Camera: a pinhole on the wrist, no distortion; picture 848 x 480 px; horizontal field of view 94.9 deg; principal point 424.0 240.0 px. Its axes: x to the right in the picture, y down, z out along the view. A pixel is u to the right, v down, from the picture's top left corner.
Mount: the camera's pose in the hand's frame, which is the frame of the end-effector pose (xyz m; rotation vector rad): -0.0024 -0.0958 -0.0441 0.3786 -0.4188 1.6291
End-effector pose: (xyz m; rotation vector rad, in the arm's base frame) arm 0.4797 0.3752 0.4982 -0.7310 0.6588 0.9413
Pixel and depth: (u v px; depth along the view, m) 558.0 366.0 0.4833
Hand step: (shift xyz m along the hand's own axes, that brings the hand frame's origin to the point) -0.1747 -0.1967 0.4518
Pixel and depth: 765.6 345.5 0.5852
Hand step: -0.2107 0.0570 0.7074
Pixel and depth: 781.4 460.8 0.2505
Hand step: -0.1664 -0.0278 0.2789
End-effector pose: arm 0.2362 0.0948 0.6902 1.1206 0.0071 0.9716
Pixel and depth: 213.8 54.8 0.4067
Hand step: 0.2112 -0.4669 0.2163
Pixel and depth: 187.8 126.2 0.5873
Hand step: 0.2026 -0.6750 0.3080
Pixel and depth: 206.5 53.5 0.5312
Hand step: 0.2793 -0.5890 0.2913
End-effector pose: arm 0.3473 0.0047 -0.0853 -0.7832 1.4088 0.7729
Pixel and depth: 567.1 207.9 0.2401
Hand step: 0.0085 -0.1327 0.2096
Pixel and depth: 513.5 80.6 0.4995
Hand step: 0.1896 -0.2188 0.4584
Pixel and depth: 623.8 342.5 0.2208
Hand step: -0.0715 -0.1082 0.2010
